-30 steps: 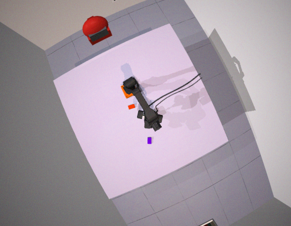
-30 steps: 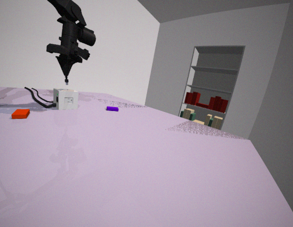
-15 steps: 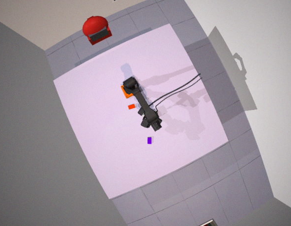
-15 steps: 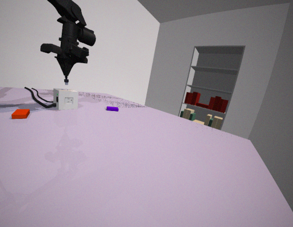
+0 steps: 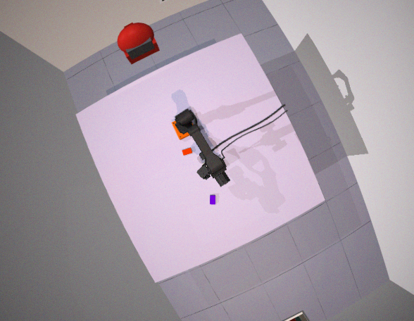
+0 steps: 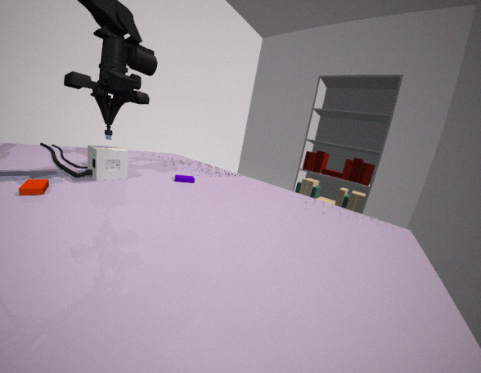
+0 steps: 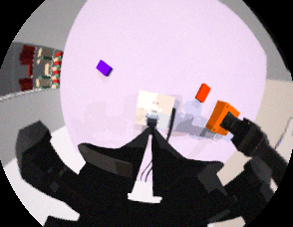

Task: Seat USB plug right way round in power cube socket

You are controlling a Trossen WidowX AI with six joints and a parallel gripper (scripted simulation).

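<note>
My gripper tip is 2 cm above the USB plug. The rest, counted from my gripper tip: purple block 20 cm ahead, 7 cm to the right, 13 cm below; then orange block 14 cm behind, 12 cm to the right, 13 cm below.
</note>
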